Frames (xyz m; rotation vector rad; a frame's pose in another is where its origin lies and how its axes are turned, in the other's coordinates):
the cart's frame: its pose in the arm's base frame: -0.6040 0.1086 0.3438 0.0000 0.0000 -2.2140
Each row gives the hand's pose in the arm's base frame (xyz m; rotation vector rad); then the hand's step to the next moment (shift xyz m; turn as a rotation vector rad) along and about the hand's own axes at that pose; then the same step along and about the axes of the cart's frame.
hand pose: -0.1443 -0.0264 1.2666 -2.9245 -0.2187 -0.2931
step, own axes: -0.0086 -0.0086 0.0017 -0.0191 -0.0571 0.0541
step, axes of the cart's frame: -0.0004 -0.0121 -0.0019 -0.0404 -0.0530 -0.0459
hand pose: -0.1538 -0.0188 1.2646 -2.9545 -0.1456 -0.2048
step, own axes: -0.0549 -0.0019 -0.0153 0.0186 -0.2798 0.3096
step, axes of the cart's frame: 0.0382 -0.0417 0.0073 -0.2820 -0.1772 -0.2521
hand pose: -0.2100 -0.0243 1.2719 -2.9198 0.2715 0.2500
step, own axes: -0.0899 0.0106 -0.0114 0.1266 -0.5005 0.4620
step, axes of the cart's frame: 0.0507 -0.0713 0.0257 -0.5391 -0.2128 -0.3796
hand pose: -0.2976 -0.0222 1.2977 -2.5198 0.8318 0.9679
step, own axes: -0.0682 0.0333 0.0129 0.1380 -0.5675 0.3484
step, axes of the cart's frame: 0.0347 -0.0592 0.0349 -0.5975 -0.1245 -0.3000
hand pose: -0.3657 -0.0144 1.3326 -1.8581 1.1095 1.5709
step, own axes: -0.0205 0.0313 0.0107 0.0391 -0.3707 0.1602
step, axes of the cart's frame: 0.0222 -0.0234 0.0217 -0.3830 -0.0279 -0.1308
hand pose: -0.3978 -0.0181 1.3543 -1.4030 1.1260 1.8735
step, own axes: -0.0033 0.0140 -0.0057 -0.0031 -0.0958 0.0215
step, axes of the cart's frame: 0.0139 0.0011 0.0067 -0.0944 0.0138 -0.0235
